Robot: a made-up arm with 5 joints.
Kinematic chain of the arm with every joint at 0, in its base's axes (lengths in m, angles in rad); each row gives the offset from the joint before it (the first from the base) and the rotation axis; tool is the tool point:
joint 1: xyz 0 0 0.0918 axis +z
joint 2: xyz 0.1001 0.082 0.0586 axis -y
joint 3: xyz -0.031 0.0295 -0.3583 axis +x
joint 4: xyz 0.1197 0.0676 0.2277 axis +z
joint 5: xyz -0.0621 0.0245 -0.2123 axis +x
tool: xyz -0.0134 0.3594 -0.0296
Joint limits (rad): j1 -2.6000..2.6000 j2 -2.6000..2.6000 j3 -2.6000..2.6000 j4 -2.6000..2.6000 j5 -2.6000..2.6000
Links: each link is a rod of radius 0.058 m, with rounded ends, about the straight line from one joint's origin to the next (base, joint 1, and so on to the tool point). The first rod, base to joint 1, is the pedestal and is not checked.
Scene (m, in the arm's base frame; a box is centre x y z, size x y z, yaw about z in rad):
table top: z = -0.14
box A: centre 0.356 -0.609 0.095 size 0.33 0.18 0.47 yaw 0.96
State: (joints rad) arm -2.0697 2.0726 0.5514 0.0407 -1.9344
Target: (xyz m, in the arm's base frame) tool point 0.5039 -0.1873 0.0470
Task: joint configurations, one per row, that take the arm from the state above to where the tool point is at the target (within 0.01 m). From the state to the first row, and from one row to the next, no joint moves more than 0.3 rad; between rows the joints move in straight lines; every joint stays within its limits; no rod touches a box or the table.
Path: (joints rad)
1: -1.8173 2.1781 0.5433 0.0521 -1.8344
2: -1.5650 2.2836 0.5352 0.0636 -1.7344
3: -1.3126 2.3890 0.5271 0.0750 -1.6344
4: -1.0603 2.4945 0.5190 0.0864 -1.5344
5: -0.8079 2.6000 0.5109 0.0978 -1.4343
6: -0.7520 2.3527 0.2813 -0.0399 -1.5177
7: -0.6960 2.1054 0.0516 -0.1776 -1.6010
8: -0.6401 1.8581 -0.1780 -0.3154 -1.6844
9: -0.5842 1.6109 -0.4077 -0.4531 -1.7677
10: -0.5282 1.3636 -0.6373 -0.5908 -1.8511
11: -0.4033 1.4264 -0.5478 -0.5247 -2.1007
12: -0.2784 1.4891 -0.4583 -0.4586 -2.3504
13: -0.1535 1.5519 -0.3687 -0.3925 -2.6000

